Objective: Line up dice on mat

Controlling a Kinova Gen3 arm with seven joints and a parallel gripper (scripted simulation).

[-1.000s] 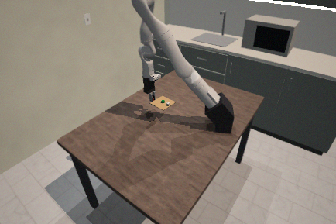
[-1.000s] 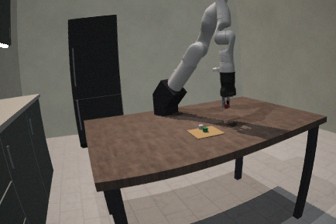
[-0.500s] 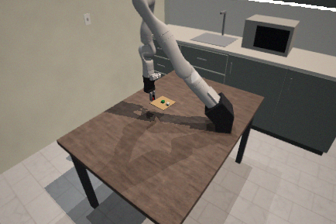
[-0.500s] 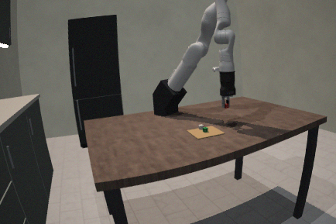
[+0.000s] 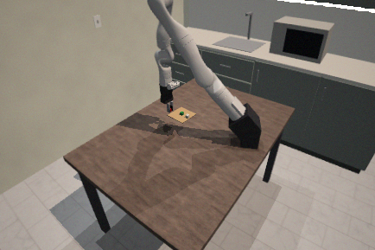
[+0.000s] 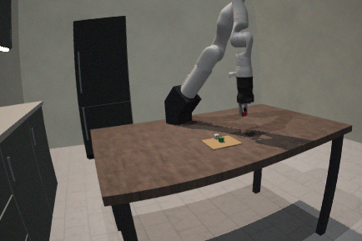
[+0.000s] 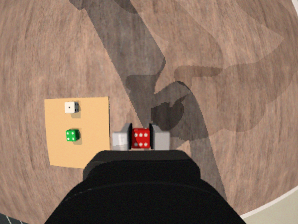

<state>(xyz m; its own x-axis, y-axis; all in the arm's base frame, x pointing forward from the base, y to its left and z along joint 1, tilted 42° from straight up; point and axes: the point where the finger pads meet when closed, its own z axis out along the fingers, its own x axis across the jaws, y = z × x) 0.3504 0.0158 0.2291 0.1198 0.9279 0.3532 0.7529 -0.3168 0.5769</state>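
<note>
The green die is 13 cm to the right of my hand and 11 cm below it. The rest, counted from my hand: red die (1 cm below); then white die (12 cm to the right, 11 cm below, 5 cm behind); then tan mat (13 cm to the right, 12 cm below).
</note>
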